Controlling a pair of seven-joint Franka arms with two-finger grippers.
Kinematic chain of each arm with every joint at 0, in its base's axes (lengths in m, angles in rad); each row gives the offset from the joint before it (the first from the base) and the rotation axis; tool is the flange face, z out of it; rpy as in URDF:
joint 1: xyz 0 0 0.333 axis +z
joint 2: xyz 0 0 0 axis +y
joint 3: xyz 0 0 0.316 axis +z
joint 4: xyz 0.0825 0 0 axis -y
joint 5: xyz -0.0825 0 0.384 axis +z
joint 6: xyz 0 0 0 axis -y
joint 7: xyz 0.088 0 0 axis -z
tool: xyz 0 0 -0.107 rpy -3.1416 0 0
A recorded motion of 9 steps. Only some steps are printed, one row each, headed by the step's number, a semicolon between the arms.
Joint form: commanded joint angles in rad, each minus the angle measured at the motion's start. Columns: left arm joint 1, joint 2, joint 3, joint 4, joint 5, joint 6, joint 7; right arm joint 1, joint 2, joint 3, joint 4, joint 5, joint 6, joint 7.
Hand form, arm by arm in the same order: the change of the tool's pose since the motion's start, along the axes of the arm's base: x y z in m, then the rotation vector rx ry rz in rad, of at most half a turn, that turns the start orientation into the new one. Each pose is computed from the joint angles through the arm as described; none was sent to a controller.
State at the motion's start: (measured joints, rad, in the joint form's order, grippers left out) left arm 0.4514 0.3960 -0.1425 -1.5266 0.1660 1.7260 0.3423; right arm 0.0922 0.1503 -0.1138 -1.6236 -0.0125 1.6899 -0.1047
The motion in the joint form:
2: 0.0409 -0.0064 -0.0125 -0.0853 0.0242 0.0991 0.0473; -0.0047 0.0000 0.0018 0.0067 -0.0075 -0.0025 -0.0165
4: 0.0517 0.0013 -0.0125 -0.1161 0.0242 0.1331 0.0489; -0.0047 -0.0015 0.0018 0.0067 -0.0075 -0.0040 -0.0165
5: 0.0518 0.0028 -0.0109 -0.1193 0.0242 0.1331 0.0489; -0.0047 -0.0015 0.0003 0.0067 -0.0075 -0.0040 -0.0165
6: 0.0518 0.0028 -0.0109 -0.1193 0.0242 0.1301 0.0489; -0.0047 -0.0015 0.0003 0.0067 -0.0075 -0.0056 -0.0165
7: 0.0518 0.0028 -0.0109 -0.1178 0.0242 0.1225 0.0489; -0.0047 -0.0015 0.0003 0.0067 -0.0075 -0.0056 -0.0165
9: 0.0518 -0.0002 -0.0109 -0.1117 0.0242 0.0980 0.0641; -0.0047 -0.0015 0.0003 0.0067 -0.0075 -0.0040 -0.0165
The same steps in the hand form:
2: -0.0106 0.0151 -0.0274 0.0083 -0.0131 -0.0415; 0.0004 -0.0025 0.0030 -0.0058 -0.0035 0.0150
4: -0.0146 0.0196 -0.0439 0.0027 -0.0100 -0.0379; -0.0001 -0.0025 0.0037 -0.0057 -0.0035 0.0150
5: -0.0156 0.0202 -0.0464 0.0013 -0.0054 -0.0365; -0.0001 -0.0034 0.0038 -0.0059 -0.0035 0.0135
6: -0.0159 0.0201 -0.0465 0.0005 -0.0026 -0.0362; -0.0003 -0.0034 0.0036 -0.0059 -0.0019 0.0134
7: -0.0166 0.0201 -0.0464 -0.0012 0.0033 -0.0353; -0.0003 -0.0034 0.0036 -0.0059 -0.0019 0.0134
9: -0.0184 0.0200 -0.0433 -0.0078 0.0190 -0.0470; -0.0001 -0.0034 0.0038 -0.0059 -0.0035 0.0135

